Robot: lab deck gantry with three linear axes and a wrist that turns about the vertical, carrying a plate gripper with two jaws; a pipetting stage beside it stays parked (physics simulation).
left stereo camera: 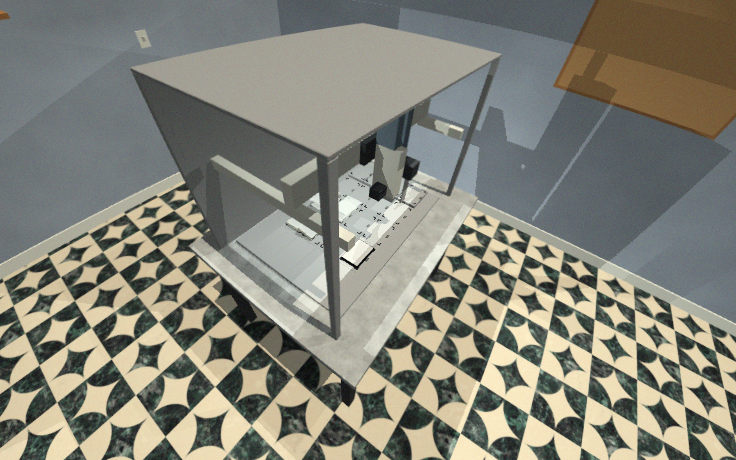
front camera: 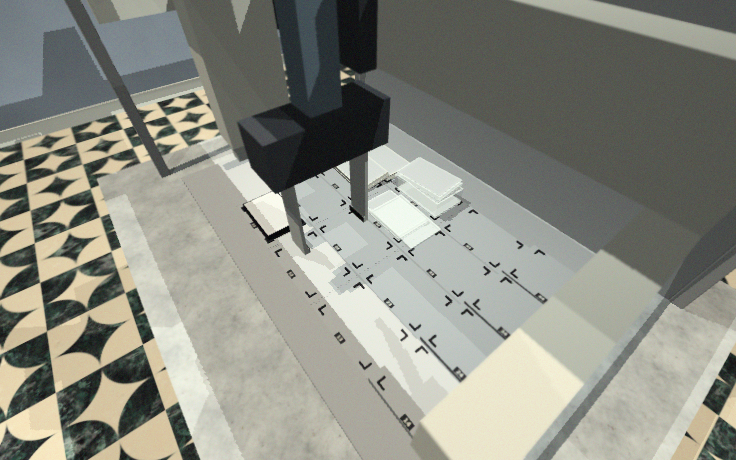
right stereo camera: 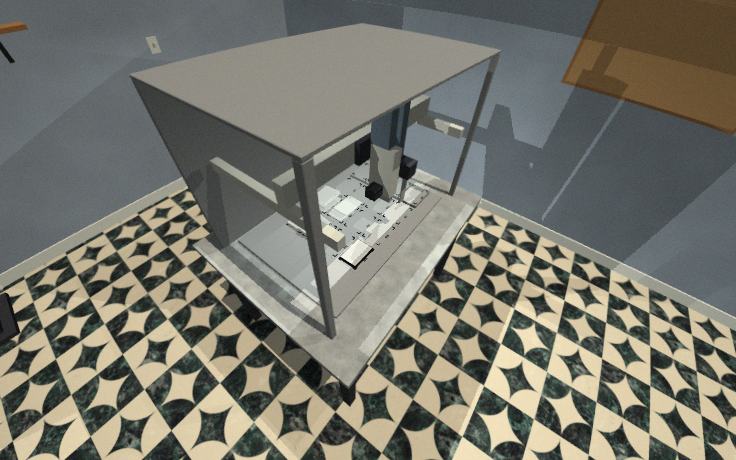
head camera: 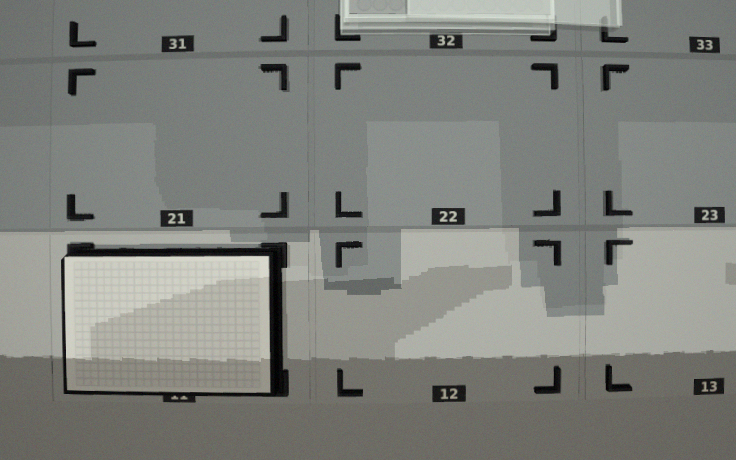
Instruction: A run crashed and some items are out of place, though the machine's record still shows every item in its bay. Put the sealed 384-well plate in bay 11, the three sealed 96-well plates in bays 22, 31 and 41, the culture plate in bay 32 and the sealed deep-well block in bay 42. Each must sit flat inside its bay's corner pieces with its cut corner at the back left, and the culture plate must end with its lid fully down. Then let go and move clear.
Labels:
same spot on roof: (right stereo camera: 300,94) = (left stereo camera: 315,92)
same spot on back wall: (right stereo camera: 199,138) = (left stereo camera: 200,135)

